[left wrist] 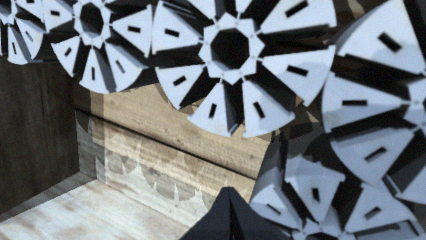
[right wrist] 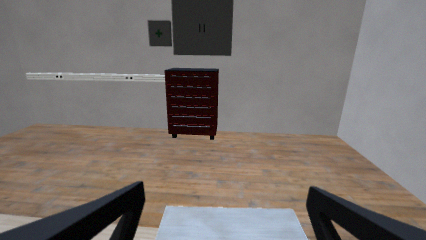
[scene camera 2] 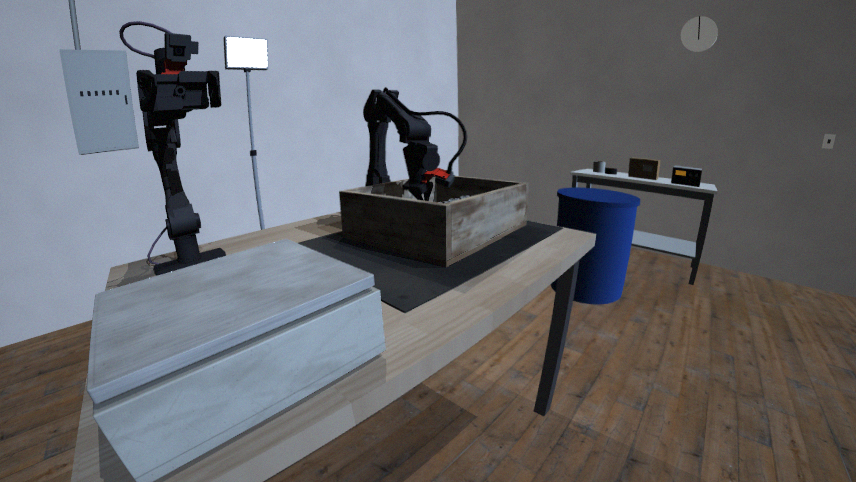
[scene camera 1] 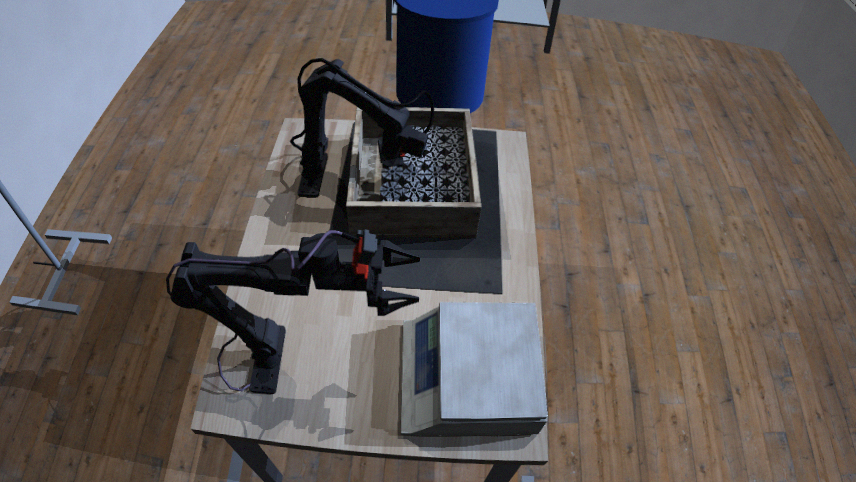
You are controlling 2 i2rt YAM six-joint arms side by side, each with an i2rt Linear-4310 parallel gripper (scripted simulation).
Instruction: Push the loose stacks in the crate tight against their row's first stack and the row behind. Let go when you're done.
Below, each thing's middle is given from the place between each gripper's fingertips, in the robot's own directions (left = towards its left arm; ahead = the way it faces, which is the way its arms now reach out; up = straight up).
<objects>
Now: the wooden crate (scene camera 2: 443, 234) 8 cm ahead of my left hand, 1 cm to the right of it and 3 cm below it. From my left hand the other things lie so: scale (scene camera 2: 158, 406) (29 cm ahead, 68 cm to the right).
Now: right hand (scene camera 2: 187, 81) 330 mm above the scale, 170 mm short of it and 20 mm to the left of it. The rest, counted from my right hand: wooden crate 650 mm to the left, 360 mm below, 50 mm behind.
</objects>
